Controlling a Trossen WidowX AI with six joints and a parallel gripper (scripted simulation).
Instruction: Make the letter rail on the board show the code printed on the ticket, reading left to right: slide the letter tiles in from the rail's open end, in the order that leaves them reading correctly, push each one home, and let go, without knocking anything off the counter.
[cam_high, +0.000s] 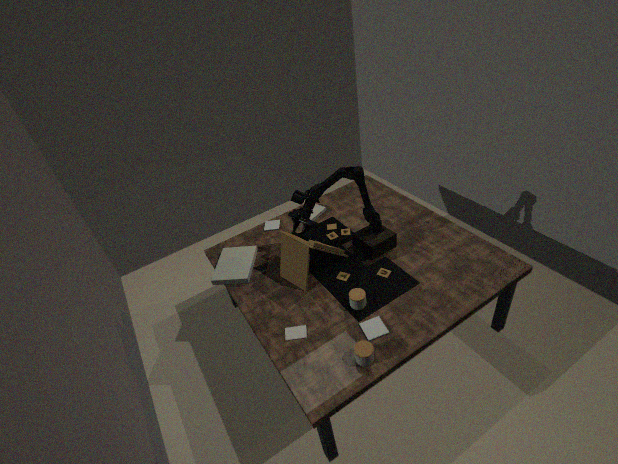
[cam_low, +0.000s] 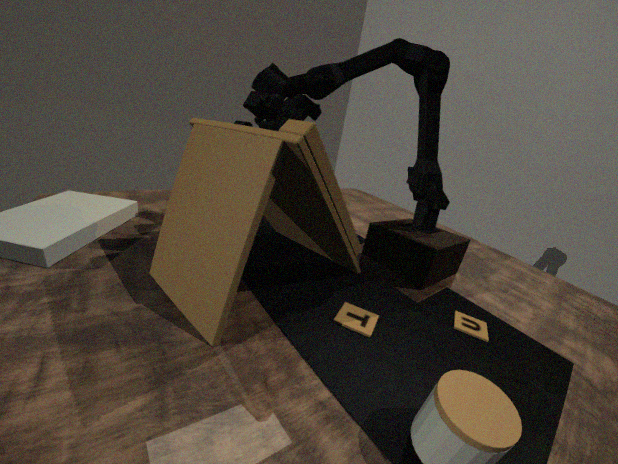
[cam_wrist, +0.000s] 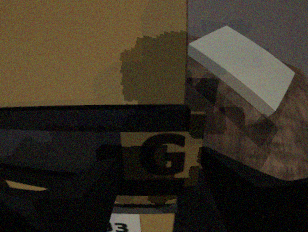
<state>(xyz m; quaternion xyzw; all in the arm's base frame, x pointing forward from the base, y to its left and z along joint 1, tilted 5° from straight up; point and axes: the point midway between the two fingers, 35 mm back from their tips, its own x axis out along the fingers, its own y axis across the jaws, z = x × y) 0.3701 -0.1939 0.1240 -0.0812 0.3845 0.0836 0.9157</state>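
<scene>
Right now the white ticket is 80 mm below my gripper tip, 80 mm behind it and 40 mm to the left of it. Round my gripper tip: tan tile marked g: right at my gripper tip; tile marked t: 290 mm to the left, 160 mm below, 80 mm behind; black mat: 190 mm to the left, 190 mm behind, 170 mm below.
</scene>
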